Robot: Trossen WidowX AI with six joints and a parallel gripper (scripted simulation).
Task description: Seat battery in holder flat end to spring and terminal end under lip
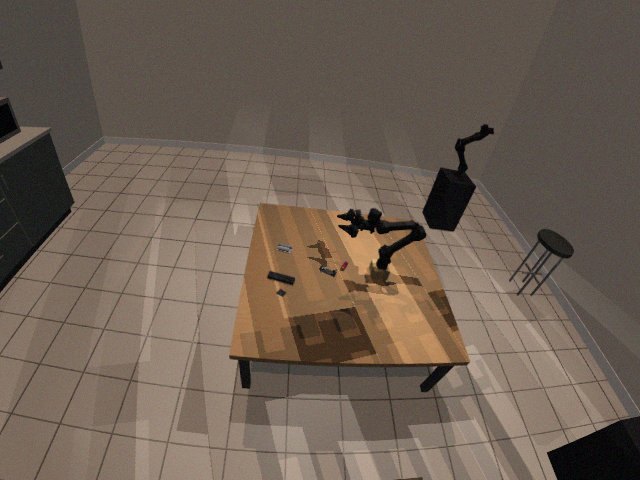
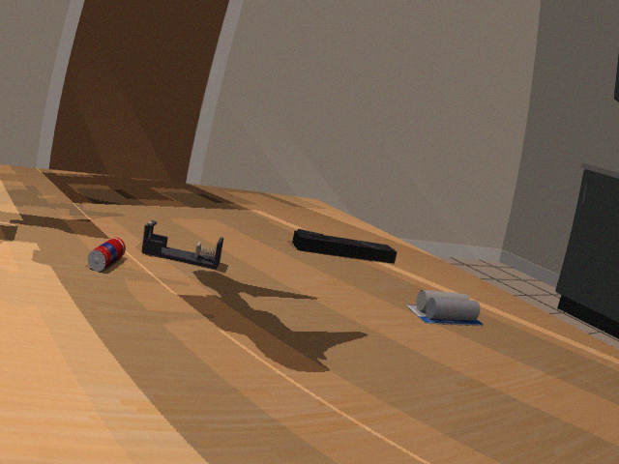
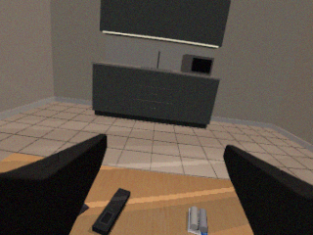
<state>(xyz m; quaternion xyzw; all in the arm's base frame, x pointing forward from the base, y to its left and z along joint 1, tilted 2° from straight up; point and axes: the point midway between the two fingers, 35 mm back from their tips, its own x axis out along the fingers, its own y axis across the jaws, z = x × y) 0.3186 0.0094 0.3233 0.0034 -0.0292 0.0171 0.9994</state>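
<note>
Right now my gripper tip is 39 cm above the battery, 12 cm past it and 5 cm to the left of it. Round my gripper tip: long black bar (38 cm below, 27 cm ahead, 10 cm to the left); then small dark block (40 cm below, 26 cm ahead, 21 cm to the left).
</note>
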